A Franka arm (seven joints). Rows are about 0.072 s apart.
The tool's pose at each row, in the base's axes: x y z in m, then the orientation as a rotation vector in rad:
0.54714, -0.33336, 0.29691, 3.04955, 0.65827, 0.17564
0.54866, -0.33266, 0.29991, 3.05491, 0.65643, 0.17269
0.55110, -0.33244, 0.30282, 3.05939, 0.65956, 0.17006
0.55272, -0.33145, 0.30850, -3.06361, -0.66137, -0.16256
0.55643, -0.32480, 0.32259, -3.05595, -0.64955, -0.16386
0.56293, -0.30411, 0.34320, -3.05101, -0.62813, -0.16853
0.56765, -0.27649, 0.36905, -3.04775, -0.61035, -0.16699
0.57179, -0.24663, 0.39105, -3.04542, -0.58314, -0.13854
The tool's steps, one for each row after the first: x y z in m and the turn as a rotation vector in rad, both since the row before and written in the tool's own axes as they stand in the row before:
0.00198, 0.00011, -0.00280, 0.00490, -0.00106, 0.00211
0.00261, 0.00090, -0.00262, 0.00523, -0.00076, -0.00109
0.00247, -0.00007, -0.00546, 0.01131, -0.00260, -0.00001
0.00753, -0.00427, -0.01348, 0.00908, 0.00316, 0.00685
0.01645, -0.01608, -0.01913, 0.00740, 0.00503, 0.01320
0.01800, -0.02350, -0.02402, 0.00621, 0.00063, 0.01113
0.01765, -0.02611, -0.01998, 0.01131, -0.01588, 0.01761

